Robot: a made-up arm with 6 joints.
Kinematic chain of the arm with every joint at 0, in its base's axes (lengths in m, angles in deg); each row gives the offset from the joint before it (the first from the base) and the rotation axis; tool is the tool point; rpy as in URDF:
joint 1: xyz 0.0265 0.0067 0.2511 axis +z
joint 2: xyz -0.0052 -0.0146 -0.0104 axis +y
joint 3: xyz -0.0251 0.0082 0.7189 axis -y
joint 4: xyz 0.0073 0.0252 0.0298 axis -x
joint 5: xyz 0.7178 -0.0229 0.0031 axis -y
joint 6: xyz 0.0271 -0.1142 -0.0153 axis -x
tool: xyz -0.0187 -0.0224 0.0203 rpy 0 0 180
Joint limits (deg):
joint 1: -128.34..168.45
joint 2: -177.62..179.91
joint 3: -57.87..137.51
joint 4: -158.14..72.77
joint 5: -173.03..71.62
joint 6: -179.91..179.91
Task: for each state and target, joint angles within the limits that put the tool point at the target. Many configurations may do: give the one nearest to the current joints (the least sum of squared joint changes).
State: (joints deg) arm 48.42 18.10 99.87 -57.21 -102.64 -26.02
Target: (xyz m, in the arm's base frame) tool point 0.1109 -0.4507 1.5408
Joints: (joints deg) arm 87.44 0.07 132.71 -41.14 -104.24 -29.67
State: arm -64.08 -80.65 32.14 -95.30 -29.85 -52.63
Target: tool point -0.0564 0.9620 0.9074
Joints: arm -81.37 -90.32 28.60 -98.07 -30.27 -53.36
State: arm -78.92 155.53 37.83 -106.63 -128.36 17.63
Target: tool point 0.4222 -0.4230 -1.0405
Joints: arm -56.45 142.55 70.35 -115.06 -126.73 19.72
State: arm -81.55 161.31 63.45 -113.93 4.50 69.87
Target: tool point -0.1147 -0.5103 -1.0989
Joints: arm -109.83 151.97 83.38 -108.14 2.87 70.09
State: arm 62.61 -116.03 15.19 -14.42 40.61 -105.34
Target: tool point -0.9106 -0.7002 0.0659
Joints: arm 31.16 -135.11 19.74 -15.25 40.06 -105.98
